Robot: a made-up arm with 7 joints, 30 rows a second.
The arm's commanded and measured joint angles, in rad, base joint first. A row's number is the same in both.
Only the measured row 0 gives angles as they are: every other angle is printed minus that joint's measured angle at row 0.
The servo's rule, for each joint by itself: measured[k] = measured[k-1] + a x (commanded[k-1-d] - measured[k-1]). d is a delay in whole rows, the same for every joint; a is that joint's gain. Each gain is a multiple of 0.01, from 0.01 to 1. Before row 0 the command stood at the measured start. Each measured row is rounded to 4 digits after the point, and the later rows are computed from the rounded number. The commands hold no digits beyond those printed.
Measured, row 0: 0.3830, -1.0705, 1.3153, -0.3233, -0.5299, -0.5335, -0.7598
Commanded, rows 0 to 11: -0.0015, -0.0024, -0.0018, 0.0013, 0.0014, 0.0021, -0.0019; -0.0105, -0.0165, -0.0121, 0.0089, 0.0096, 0.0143, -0.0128; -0.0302, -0.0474, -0.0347, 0.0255, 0.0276, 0.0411, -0.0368; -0.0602, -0.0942, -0.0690, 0.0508, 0.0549, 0.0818, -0.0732; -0.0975, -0.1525, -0.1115, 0.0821, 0.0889, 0.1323, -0.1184; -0.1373, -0.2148, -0.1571, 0.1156, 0.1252, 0.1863, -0.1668; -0.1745, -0.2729, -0.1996, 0.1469, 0.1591, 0.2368, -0.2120; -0.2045, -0.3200, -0.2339, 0.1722, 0.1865, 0.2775, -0.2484; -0.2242, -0.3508, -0.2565, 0.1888, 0.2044, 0.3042, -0.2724; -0.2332, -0.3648, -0.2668, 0.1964, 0.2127, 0.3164, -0.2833; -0.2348, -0.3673, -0.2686, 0.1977, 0.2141, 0.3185, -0.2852; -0.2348, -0.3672, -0.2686, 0.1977, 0.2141, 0.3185, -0.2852
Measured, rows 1 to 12: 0.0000, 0.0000, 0.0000, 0.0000, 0.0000, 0.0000, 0.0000; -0.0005, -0.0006, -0.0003, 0.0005, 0.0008, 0.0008, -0.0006; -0.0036, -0.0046, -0.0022, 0.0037, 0.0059, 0.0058, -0.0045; -0.0118, -0.0153, -0.0074, 0.0120, 0.0185, 0.0189, -0.0148; -0.0268, -0.0350, -0.0173, 0.0267, 0.0396, 0.0422, -0.0335; -0.0487, -0.0644, -0.0324, 0.0478, 0.0682, 0.0755, -0.0607; -0.0762, -0.1020, -0.0524, 0.0736, 0.1013, 0.1165, -0.0947; -0.1067, -0.1447, -0.0760, 0.1015, 0.1348, 0.1610, -0.1322; -0.1370, -0.1885, -0.1013, 0.1284, 0.1648, 0.2041, -0.1694; -0.1640, -0.2291, -0.1261, 0.1514, 0.1878, 0.2411, -0.2024; -0.1855, -0.2630, -0.1486, 0.1685, 0.2022, 0.2690, -0.2283; -0.2008, -0.2891, -0.1678, 0.1796, 0.2091, 0.2873, -0.2465
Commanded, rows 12 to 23: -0.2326, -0.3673, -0.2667, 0.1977, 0.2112, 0.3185, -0.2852; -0.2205, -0.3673, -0.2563, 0.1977, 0.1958, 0.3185, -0.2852; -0.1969, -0.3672, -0.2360, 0.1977, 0.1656, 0.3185, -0.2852; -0.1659, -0.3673, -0.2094, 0.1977, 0.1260, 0.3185, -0.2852; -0.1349, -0.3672, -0.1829, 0.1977, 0.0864, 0.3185, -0.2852; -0.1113, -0.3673, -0.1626, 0.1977, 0.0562, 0.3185, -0.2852; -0.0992, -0.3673, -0.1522, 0.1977, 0.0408, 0.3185, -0.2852; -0.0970, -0.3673, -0.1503, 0.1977, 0.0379, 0.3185, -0.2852; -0.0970, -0.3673, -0.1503, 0.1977, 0.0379, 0.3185, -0.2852; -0.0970, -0.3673, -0.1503, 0.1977, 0.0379, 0.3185, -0.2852; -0.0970, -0.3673, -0.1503, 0.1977, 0.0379, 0.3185, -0.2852; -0.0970, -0.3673, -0.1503, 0.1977, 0.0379, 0.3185, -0.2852
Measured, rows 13 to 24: -0.2113, -0.3086, -0.1839, 0.1865, 0.2120, 0.2988, -0.2589; -0.2179, -0.3233, -0.1971, 0.1908, 0.2115, 0.3061, -0.2673; -0.2187, -0.3343, -0.2066, 0.1934, 0.2024, 0.3107, -0.2730; -0.2119, -0.3425, -0.2113, 0.1950, 0.1811, 0.3136, -0.2769; -0.1976, -0.3487, -0.2110, 0.1960, 0.1491, 0.3154, -0.2796; -0.1782, -0.3533, -0.2065, 0.1966, 0.1127, 0.3165, -0.2814; -0.1575, -0.3568, -0.1995, 0.1970, 0.0799, 0.3172, -0.2826; -0.1394, -0.3594, -0.1919, 0.1973, 0.0572, 0.3177, -0.2834; -0.1263, -0.3614, -0.1852, 0.1975, 0.0460, 0.3180, -0.2840; -0.1172, -0.3629, -0.1796, 0.1976, 0.0413, 0.3182, -0.2844; -0.1109, -0.3640, -0.1749, 0.1976, 0.0393, 0.3183, -0.2847; -0.1066, -0.3648, -0.1710, 0.1976, 0.0385, 0.3184, -0.2849
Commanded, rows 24 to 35: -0.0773, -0.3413, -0.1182, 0.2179, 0.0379, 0.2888, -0.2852; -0.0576, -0.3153, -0.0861, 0.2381, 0.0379, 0.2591, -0.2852; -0.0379, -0.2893, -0.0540, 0.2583, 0.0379, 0.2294, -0.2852; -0.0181, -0.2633, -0.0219, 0.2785, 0.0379, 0.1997, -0.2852; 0.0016, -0.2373, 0.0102, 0.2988, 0.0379, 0.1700, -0.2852; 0.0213, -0.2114, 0.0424, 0.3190, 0.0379, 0.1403, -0.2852; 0.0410, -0.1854, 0.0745, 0.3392, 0.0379, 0.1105, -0.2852; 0.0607, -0.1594, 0.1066, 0.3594, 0.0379, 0.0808, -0.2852; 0.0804, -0.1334, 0.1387, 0.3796, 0.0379, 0.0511, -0.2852; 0.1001, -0.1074, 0.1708, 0.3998, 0.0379, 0.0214, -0.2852; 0.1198, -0.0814, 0.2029, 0.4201, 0.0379, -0.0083, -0.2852; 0.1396, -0.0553, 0.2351, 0.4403, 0.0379, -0.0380, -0.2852
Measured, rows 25 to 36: -0.1036, -0.3654, -0.1677, 0.1976, 0.0382, 0.3184, -0.2850; -0.0954, -0.3594, -0.1598, 0.2053, 0.0380, 0.3074, -0.2851; -0.0837, -0.3484, -0.1480, 0.2178, 0.0379, 0.2895, -0.2851; -0.0695, -0.3336, -0.1330, 0.2332, 0.0379, 0.2673, -0.2851; -0.0536, -0.3160, -0.1152, 0.2504, 0.0379, 0.2423, -0.2851; -0.0365, -0.2963, -0.0951, 0.2688, 0.0379, 0.2155, -0.2851; -0.0186, -0.2751, -0.0731, 0.2879, 0.0379, 0.1877, -0.2851; -0.0001, -0.2527, -0.0495, 0.3074, 0.0379, 0.1591, -0.2851; 0.0187, -0.2294, -0.0245, 0.3272, 0.0379, 0.1301, -0.2851; 0.0378, -0.2054, 0.0016, 0.3471, 0.0379, 0.1009, -0.2851; 0.0571, -0.1809, 0.0287, 0.3671, 0.0379, 0.0715, -0.2851; 0.0765, -0.1560, 0.0566, 0.3872, 0.0379, 0.0420, -0.2851
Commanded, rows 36 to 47: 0.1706, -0.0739, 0.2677, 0.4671, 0.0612, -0.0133, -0.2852; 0.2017, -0.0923, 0.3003, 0.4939, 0.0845, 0.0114, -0.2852; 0.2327, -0.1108, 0.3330, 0.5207, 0.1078, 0.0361, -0.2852; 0.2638, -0.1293, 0.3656, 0.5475, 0.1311, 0.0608, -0.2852; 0.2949, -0.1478, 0.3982, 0.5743, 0.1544, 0.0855, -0.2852; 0.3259, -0.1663, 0.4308, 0.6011, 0.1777, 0.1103, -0.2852; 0.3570, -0.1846, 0.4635, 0.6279, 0.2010, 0.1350, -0.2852; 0.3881, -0.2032, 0.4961, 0.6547, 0.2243, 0.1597, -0.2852; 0.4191, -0.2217, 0.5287, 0.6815, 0.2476, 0.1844, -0.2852; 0.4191, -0.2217, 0.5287, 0.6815, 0.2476, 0.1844, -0.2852; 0.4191, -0.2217, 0.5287, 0.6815, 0.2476, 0.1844, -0.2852; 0.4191, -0.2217, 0.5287, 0.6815, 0.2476, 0.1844, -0.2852
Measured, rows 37 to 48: 0.0961, -0.1308, 0.0852, 0.4074, 0.0379, 0.0124, -0.2851; 0.1192, -0.1166, 0.1144, 0.4301, 0.0514, 0.0029, -0.2851; 0.1448, -0.1105, 0.1441, 0.4543, 0.0706, 0.0060, -0.2851; 0.1720, -0.1106, 0.1743, 0.4795, 0.0922, 0.0171, -0.2851; 0.2005, -0.1153, 0.2049, 0.5053, 0.1148, 0.0333, -0.2851; 0.2298, -0.1234, 0.2358, 0.5315, 0.1378, 0.0526, -0.2851; 0.2596, -0.1341, 0.2670, 0.5579, 0.1609, 0.0739, -0.2851; 0.2898, -0.1467, 0.2984, 0.5845, 0.1842, 0.0965, -0.2851; 0.3203, -0.1608, 0.3300, 0.6112, 0.2075, 0.1199, -0.2851; 0.3509, -0.1760, 0.3618, 0.6379, 0.2308, 0.1438, -0.2851; 0.3720, -0.1874, 0.3885, 0.6545, 0.2405, 0.1588, -0.2851; 0.3866, -0.1960, 0.4109, 0.6648, 0.2446, 0.1683, -0.2851
